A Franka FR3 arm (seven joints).
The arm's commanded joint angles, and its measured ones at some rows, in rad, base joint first. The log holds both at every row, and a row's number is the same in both.
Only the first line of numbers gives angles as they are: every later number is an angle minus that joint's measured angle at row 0.
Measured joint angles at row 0: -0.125, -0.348, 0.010, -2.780, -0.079, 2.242, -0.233
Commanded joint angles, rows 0 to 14: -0.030, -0.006, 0.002, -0.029, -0.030, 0.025, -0.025; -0.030, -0.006, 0.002, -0.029, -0.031, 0.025, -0.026; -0.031, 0.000, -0.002, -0.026, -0.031, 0.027, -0.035; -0.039, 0.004, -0.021, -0.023, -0.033, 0.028, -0.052; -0.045, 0.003, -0.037, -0.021, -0.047, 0.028, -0.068; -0.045, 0.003, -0.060, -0.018, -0.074, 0.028, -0.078; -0.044, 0.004, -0.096, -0.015, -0.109, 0.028, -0.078; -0.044, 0.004, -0.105, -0.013, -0.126, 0.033, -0.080; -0.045, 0.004, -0.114, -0.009, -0.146, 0.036, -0.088; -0.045, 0.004, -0.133, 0.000, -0.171, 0.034, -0.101; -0.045, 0.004, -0.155, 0.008, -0.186, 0.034, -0.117; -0.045, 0.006, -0.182, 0.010, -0.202, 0.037, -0.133; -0.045, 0.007, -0.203, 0.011, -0.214, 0.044, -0.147; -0.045, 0.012, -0.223, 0.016, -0.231, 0.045, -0.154; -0.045, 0.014, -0.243, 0.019, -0.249, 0.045, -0.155
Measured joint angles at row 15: -0.028, -0.001, -0.192, 0.017, -0.198, 0.021, -0.117
